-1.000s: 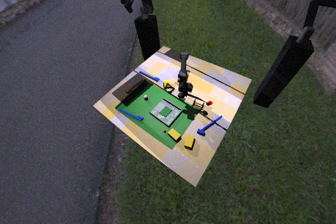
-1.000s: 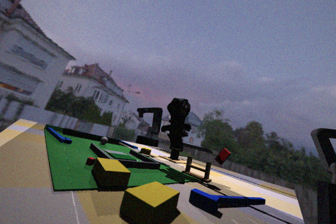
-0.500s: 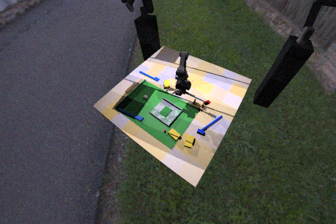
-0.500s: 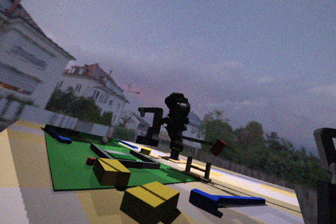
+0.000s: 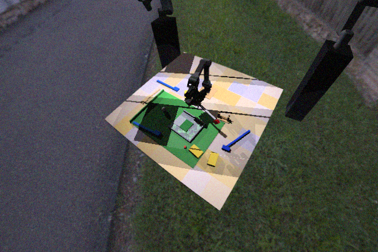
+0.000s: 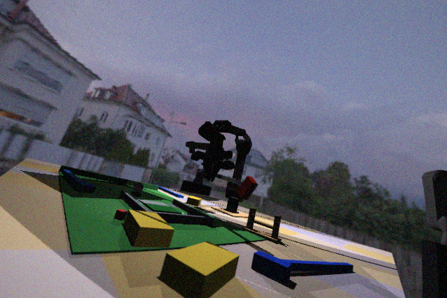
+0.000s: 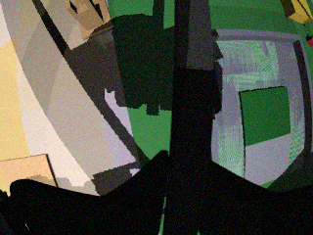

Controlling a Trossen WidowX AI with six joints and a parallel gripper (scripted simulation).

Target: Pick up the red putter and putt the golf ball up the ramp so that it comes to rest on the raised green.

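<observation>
The red putter is 11 cm to the left of my gripper tip, 4 cm ahead of it and 2 cm above it. Round my gripper tip: green mat: 17 cm ahead, 14 cm to the right, 13 cm below; white golf ball: 31 cm to the right, 10 cm below, 10 cm ahead; small wooden stand: 23 cm to the left, 9 cm below, 4 cm behind.
</observation>
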